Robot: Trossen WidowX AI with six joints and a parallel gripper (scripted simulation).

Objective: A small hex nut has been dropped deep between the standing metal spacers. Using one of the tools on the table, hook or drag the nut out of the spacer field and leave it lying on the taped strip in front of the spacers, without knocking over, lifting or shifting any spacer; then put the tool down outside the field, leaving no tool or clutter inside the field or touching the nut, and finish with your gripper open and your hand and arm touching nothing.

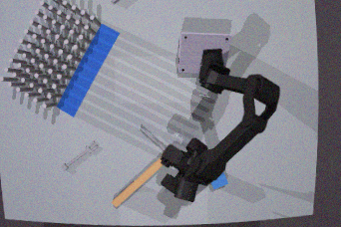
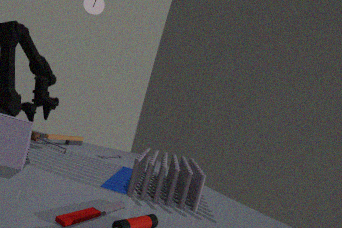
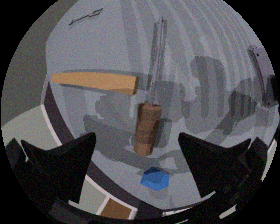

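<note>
Now: gripper tip 5 cm short of the brown-handled hook tool, 6 cm to the left of it and 7 cm above it. Also, from my gripper tip: wrench: 38 cm ahead, 3 cm to the right, 8 cm below; then blue taped strip: 32 cm ahead, 36 cm to the right, 8 cm below; then hex nut: 43 cm ahead, 48 cm to the right, 8 cm below.
</note>
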